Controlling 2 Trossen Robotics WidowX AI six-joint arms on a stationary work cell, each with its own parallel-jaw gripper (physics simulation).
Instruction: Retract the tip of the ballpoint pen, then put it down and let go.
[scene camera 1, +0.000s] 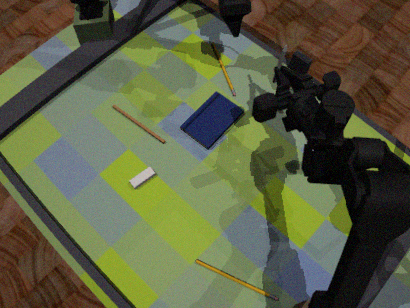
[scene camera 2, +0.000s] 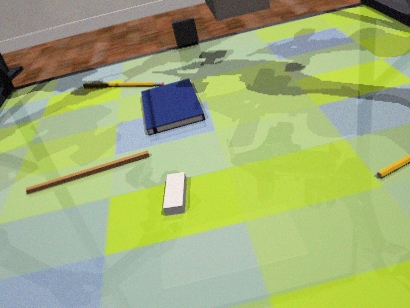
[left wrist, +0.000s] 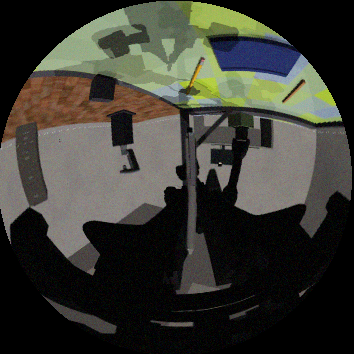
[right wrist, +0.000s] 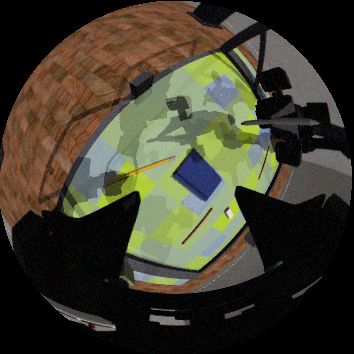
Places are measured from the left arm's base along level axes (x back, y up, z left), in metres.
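Pixels of known places: left gripper, fingertip midpoint: (scene camera 1: 277, 67) (left wrist: 190, 191) (right wrist: 268, 121); right gripper, fingertip midpoint: (scene camera 1: 233, 27) (left wrist: 200, 156) (right wrist: 188, 193); right arm's base, link origin: (scene camera 1: 91, 10) (left wrist: 240, 126) (right wrist: 117, 281).
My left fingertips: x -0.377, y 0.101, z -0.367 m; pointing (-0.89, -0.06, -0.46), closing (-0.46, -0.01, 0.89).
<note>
For each thing: its top centre in the pictures, then the offset to it from my left fingertips.
- slim grey ballpoint pen, top centre: (left wrist: 189, 251) (right wrist: 319, 122) (scene camera 1: 285, 43) dy +0.079, dx +0.005, dz +0.003 m
- blue notebook, top centre: (scene camera 2: 169, 101) (left wrist: 257, 58) (scene camera 1: 212, 118) (right wrist: 200, 177) dy -0.193, dx -0.094, dz +0.092 m
- brown stick, top centre: (scene camera 2: 87, 170) (scene camera 1: 137, 122) (left wrist: 291, 94) (right wrist: 197, 227) dy -0.198, dx -0.229, dz +0.222 m
- white eraser, top centre: (scene camera 2: 174, 189) (scene camera 1: 142, 176) dy -0.193, dx -0.114, dz +0.319 m
The slim grey ballpoint pen (scene camera 1: 284, 53) (left wrist: 191, 220) (right wrist: 252, 122) is held above the table mat, at the upper right in scene camera 1. My left gripper (scene camera 1: 280, 74) (left wrist: 190, 191) is shut on the pen's barrel. In the left wrist view the pen stands lengthwise between the fingers, its dark button end up and its tapered end down. Whether the point sticks out is too small to tell. My right gripper (right wrist: 188, 193) is open and empty, its fingers wide apart high above the mat. Part of it shows at the top of scene camera 1. Neither gripper shows in scene camera 2.
A blue notebook (scene camera 1: 212, 120) (scene camera 2: 172, 105) lies on the mat between a yellow pencil (scene camera 1: 226, 75) (scene camera 2: 132, 84) and a brown stick (scene camera 1: 139, 124) (scene camera 2: 87, 172). A white eraser (scene camera 1: 142, 178) (scene camera 2: 174, 194) and another yellow pencil (scene camera 1: 235, 279) lie nearer the bottom in scene camera 1.
</note>
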